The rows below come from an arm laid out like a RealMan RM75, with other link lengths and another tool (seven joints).
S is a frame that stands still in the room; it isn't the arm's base.
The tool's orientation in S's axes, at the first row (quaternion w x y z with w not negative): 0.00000, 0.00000, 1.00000, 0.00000
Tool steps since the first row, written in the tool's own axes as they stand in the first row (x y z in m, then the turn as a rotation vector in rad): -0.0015, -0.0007, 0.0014, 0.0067, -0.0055, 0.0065; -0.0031, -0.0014, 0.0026, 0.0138, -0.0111, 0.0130; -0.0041, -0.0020, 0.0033, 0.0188, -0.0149, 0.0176; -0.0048, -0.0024, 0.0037, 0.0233, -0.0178, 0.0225; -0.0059, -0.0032, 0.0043, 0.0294, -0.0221, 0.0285; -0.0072, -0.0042, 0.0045, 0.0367, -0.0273, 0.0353; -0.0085, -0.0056, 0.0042, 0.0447, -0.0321, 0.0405; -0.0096, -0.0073, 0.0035, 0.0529, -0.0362, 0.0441; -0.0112, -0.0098, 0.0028, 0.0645, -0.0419, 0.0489; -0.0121, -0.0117, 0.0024, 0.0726, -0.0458, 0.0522; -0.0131, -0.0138, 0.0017, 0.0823, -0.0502, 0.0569
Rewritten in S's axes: 0.0015, -0.0007, -0.0014, -0.0067, -0.0055, -0.0065; 0.0031, -0.0014, -0.0026, -0.0138, -0.0111, -0.0130; 0.0041, -0.0020, -0.0033, -0.0188, -0.0149, -0.0176; 0.0048, -0.0024, -0.0037, -0.0233, -0.0178, -0.0225; 0.0059, -0.0032, -0.0043, -0.0294, -0.0221, -0.0285; 0.0072, -0.0042, -0.0045, -0.0367, -0.0273, -0.0353; 0.0085, -0.0056, -0.0042, -0.0447, -0.0321, -0.0405; 0.0096, -0.0073, -0.0035, -0.0529, -0.0362, -0.0441; 0.0112, -0.0098, -0.0028, -0.0645, -0.0419, -0.0489; 0.0121, -0.0117, -0.0024, -0.0726, -0.0458, -0.0522; 0.0131, -0.0138, -0.0017, -0.0823, -0.0502, -0.0569
